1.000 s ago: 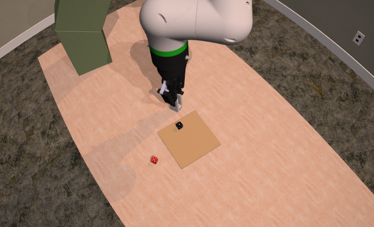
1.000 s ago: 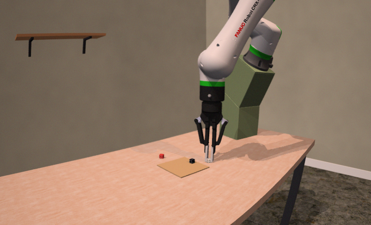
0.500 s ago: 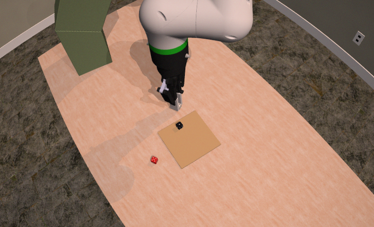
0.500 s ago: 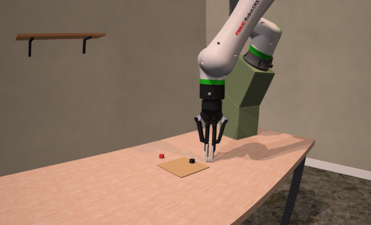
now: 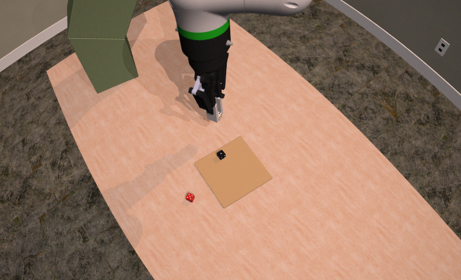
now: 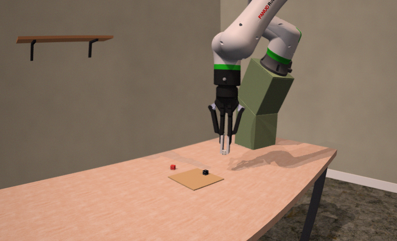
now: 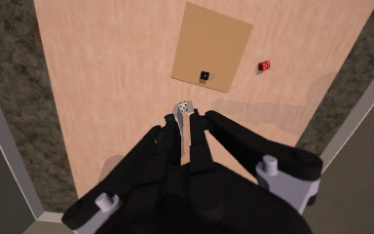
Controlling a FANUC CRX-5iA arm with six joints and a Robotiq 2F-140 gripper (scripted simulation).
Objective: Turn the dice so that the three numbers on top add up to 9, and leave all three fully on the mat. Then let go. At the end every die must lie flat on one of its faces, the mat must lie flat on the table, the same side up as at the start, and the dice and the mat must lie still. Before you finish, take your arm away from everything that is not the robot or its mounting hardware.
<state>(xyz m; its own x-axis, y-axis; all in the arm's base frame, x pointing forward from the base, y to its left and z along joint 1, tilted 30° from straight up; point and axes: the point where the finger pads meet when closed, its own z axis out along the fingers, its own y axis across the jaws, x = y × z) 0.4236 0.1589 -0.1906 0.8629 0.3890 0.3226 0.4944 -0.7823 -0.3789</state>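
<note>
Right now my hand is 11 cm short of the tan square mat, 3 cm to the left of it and 11 cm above it. From my hand the other things lie so: black die 7 cm ahead, 3 cm to the right, 10 cm below; white die 1 cm ahead, 3 cm below; red die 12 cm ahead, 15 cm to the right, 11 cm below.
</note>
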